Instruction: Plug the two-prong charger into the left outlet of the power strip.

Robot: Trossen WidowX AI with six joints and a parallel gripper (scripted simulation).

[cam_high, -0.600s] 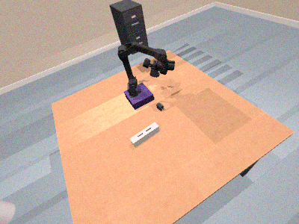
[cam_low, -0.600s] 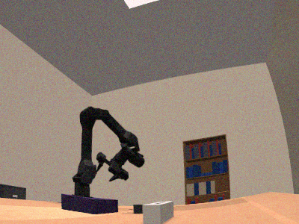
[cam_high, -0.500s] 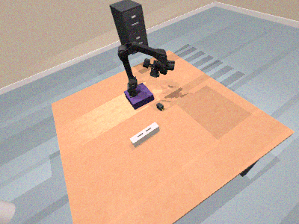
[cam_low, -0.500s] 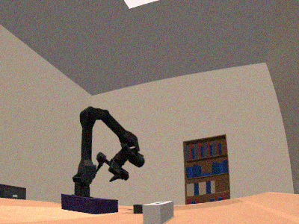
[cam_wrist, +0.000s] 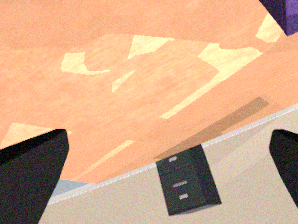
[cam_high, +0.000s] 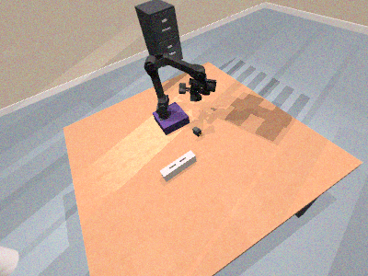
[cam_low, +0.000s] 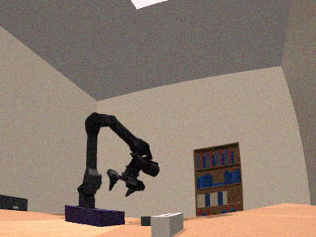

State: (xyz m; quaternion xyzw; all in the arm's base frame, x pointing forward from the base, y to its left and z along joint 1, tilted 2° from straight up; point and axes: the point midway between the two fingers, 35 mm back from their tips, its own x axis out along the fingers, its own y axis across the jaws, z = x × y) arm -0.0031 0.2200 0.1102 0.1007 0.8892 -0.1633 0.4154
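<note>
Now: the dark grey charger 230 mm ahead of my gripper tip, 130 mm below it and 70 mm to the right of it.
</note>
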